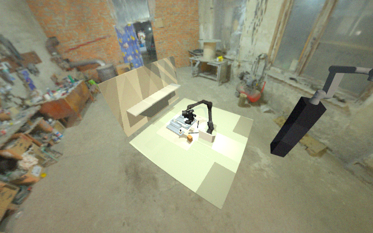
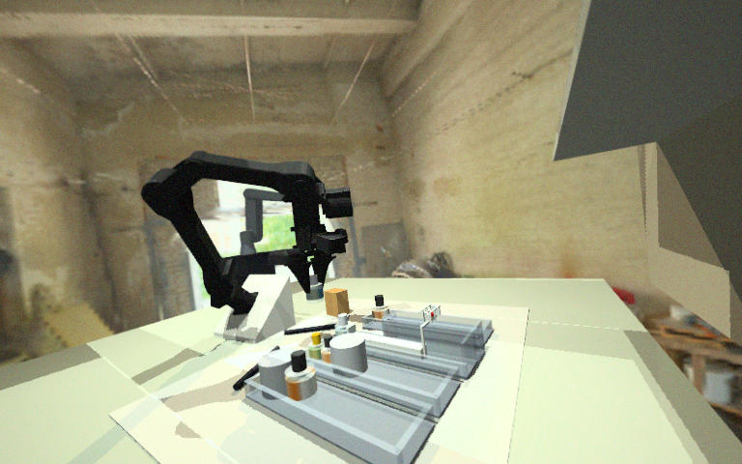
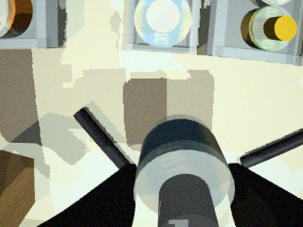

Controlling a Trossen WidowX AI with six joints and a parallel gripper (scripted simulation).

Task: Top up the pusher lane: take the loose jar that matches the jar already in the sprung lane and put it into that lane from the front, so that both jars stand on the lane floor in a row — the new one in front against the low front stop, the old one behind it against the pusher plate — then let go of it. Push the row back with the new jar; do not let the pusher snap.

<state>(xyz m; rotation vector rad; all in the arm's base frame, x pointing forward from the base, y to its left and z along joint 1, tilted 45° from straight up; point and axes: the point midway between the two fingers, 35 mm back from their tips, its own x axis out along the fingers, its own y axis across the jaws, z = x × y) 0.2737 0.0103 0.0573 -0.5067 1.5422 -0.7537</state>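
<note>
My gripper tip is 21 cm short of the sprung lane, 10 cm above it and 1 cm to the left of it. Also, from my gripper tip: pusher plate: 18 cm ahead, 7 cm below, 1 cm to the left.
</note>
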